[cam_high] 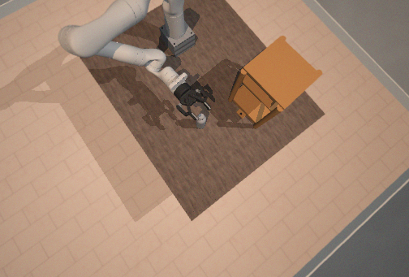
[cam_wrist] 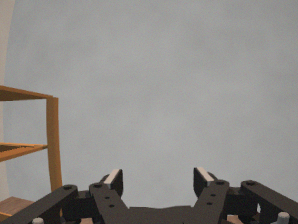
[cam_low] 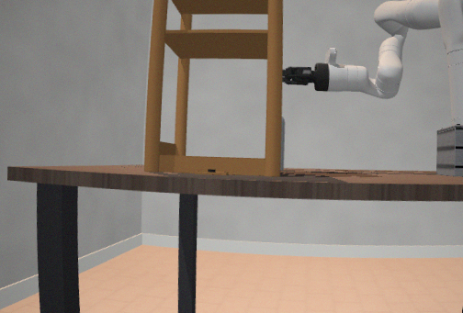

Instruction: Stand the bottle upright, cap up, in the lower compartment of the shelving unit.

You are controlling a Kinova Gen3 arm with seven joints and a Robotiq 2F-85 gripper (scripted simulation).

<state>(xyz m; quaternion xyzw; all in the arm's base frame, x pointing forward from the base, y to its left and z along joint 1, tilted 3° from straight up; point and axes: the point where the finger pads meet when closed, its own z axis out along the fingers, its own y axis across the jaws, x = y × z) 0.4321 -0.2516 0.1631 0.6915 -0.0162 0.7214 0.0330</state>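
The grey bottle lies 13 cm below my hand. The rest, counted from my hand: orange shelving unit (13 cm ahead, 32 cm to the left, 7 cm below).
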